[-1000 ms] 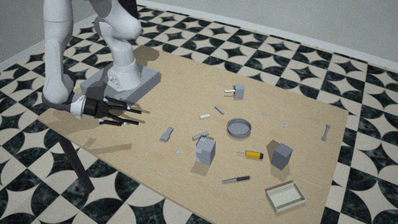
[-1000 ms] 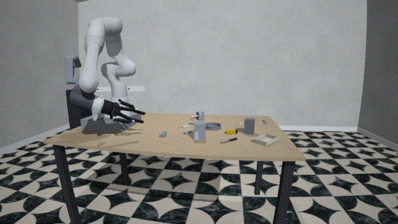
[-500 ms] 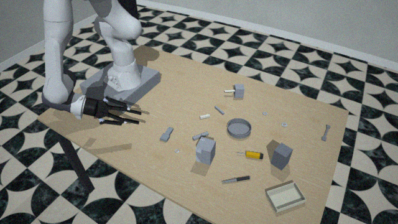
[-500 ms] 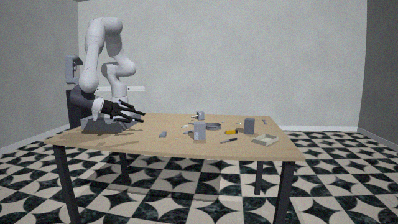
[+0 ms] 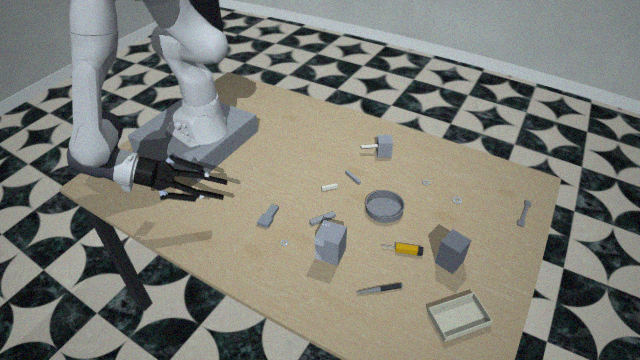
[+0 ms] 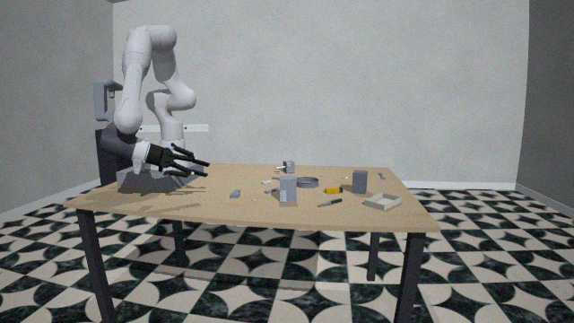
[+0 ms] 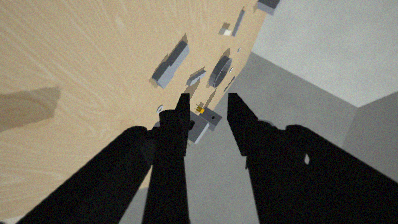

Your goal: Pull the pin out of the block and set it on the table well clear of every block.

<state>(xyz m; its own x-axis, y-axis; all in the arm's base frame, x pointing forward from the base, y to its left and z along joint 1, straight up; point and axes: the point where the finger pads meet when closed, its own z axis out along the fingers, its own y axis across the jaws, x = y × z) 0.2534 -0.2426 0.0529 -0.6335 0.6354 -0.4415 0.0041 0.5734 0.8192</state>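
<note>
Right now the cream pin is 51 cm to the left of my hand, 25 cm ahead of it and 10 cm below it. The rest, counted from my hand: round grey dish (40 cm ahead, 28 cm to the left, 12 cm below); short grey bar (36 cm to the left, 26 cm ahead, 12 cm below); small grey block (52 cm to the left, 28 cm ahead, 10 cm below).
</note>
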